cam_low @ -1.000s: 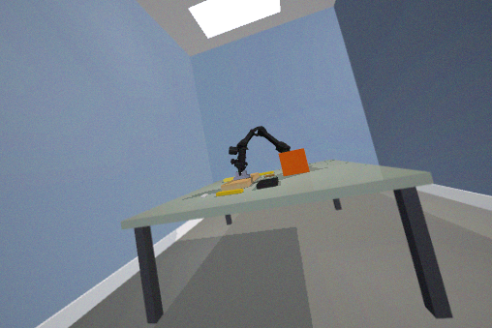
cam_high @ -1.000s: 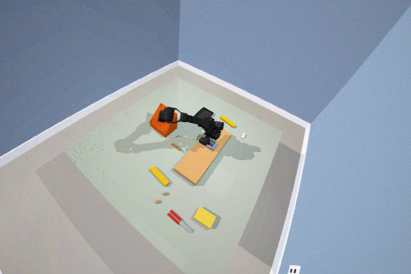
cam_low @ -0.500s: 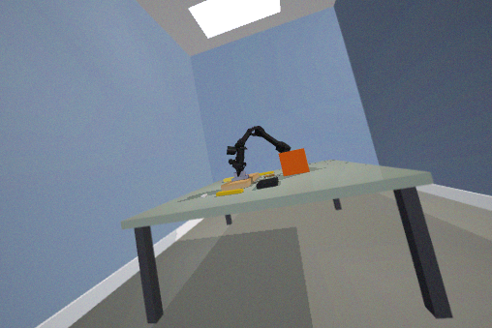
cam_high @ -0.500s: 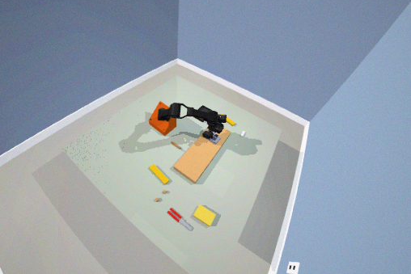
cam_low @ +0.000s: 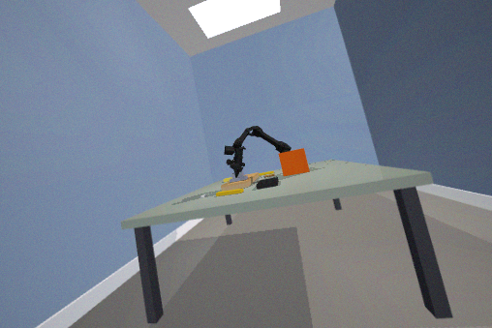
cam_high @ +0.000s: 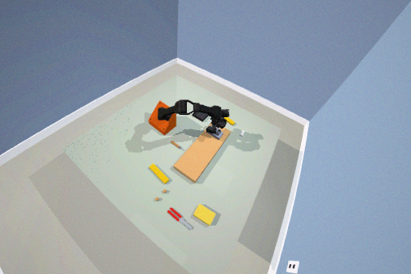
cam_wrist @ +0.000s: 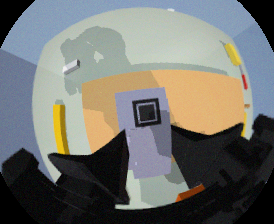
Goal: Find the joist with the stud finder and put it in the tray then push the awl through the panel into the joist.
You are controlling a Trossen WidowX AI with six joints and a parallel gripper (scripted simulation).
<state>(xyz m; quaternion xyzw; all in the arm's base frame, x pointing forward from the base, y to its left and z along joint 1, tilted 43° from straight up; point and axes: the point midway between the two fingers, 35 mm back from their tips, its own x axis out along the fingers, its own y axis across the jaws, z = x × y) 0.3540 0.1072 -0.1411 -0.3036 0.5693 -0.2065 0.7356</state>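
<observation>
The black tray is 23 cm behind my gripper tip, 15 cm to the left of it and 5 cm below it. From my gripper tip the other things lie so: stud finder (1 cm ahead, 2 cm above); then small white piece (17 cm ahead, 19 cm to the left, 6 cm below); then awl (16 cm behind, 27 cm to the right, 6 cm below).
</observation>
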